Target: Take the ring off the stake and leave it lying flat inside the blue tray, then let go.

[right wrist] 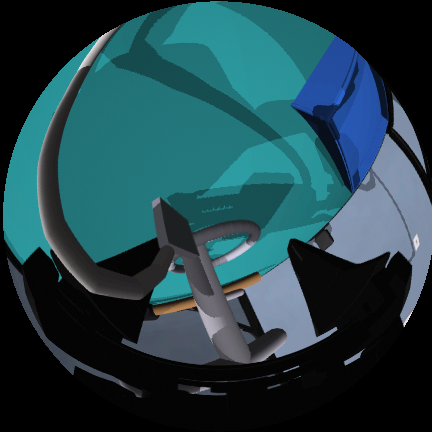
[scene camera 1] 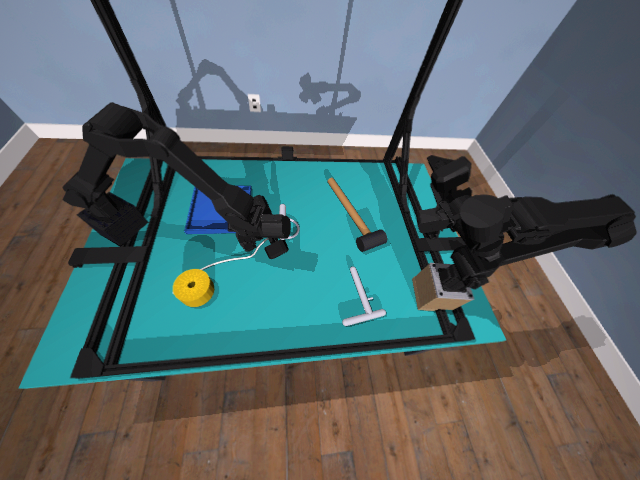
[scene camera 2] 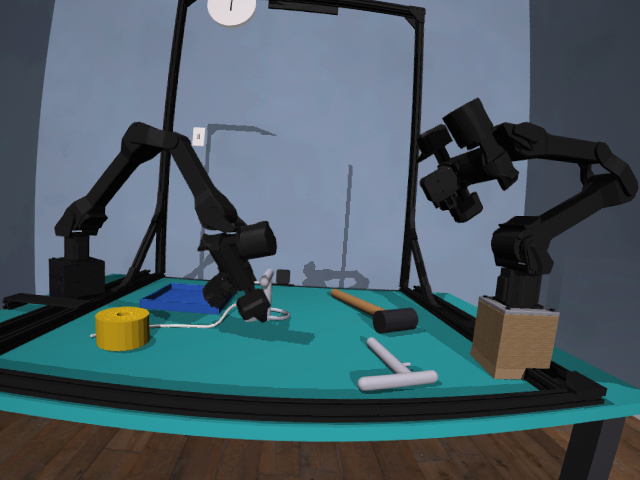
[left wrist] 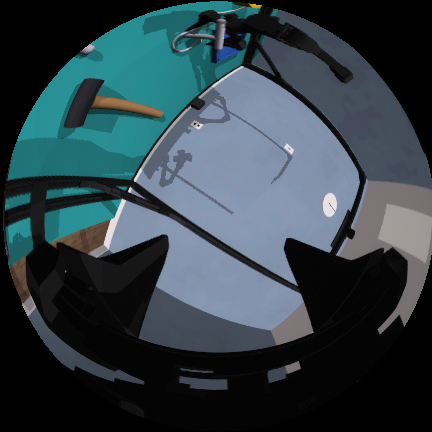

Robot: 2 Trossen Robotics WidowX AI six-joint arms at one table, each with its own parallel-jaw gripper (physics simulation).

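Places are measured from the left arm's base along level axes (x ahead, y left, z up), in millimetres.
Pixels of known places: left gripper, fingertip midpoint: (scene camera 1: 430,170) (left wrist: 228,243); right gripper, fingertip midpoint: (right wrist: 229,244); left arm's base, link origin: (scene camera 1: 451,280) (scene camera 2: 517,303); right arm's base, link origin: (scene camera 1: 106,210) (scene camera 2: 76,259).
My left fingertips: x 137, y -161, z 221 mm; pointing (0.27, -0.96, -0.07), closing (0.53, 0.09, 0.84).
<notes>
Ahead of a thing's pixels: the offset from my left fingertips to its middle. "pt": to the spot under its first point.
A white ring @[dx +337, dy -27, dz -329 mm] (scene camera 1: 298,228) (scene camera 2: 287,313) (left wrist: 174,45) (right wrist: 257,232) lies level near the foot of the upright white T-handled stake @[dx +334, dy +2, dz -312 mm] (scene camera 1: 282,209) (scene camera 2: 267,291) (left wrist: 220,35) (right wrist: 215,320) and appears to encircle it. A grey plate @[pt dx +368, dy +13, dz -322 mm] (right wrist: 174,227) shows beside the stake. My right gripper (scene camera 1: 262,246) (scene camera 2: 237,304) (right wrist: 229,244) is open and empty, low at the stake; the ring shows between its fingers in the wrist view, contact unclear. The blue tray @[dx +557, dy -96, dz -327 mm] (scene camera 1: 204,209) (scene camera 2: 180,298) (right wrist: 365,110) sits behind, to the picture's left; my right arm partly hides it. My left gripper (left wrist: 228,243) is open and empty, raised at the picture's right.
A white cord (scene camera 1: 227,259) (scene camera 2: 186,326) (right wrist: 47,175) runs from the yellow spool @[dx +554, dy +195, dz -314 mm] (scene camera 1: 192,293) (scene camera 2: 121,333) to near my right gripper. A black-headed mallet @[dx +105, dy -131, dz -319 mm] (scene camera 1: 371,240) (scene camera 2: 395,319) (left wrist: 84,102) and a white T-shaped piece @[dx +102, dy +174, dz -329 mm] (scene camera 1: 364,318) (scene camera 2: 398,380) lie to the picture's right.
</notes>
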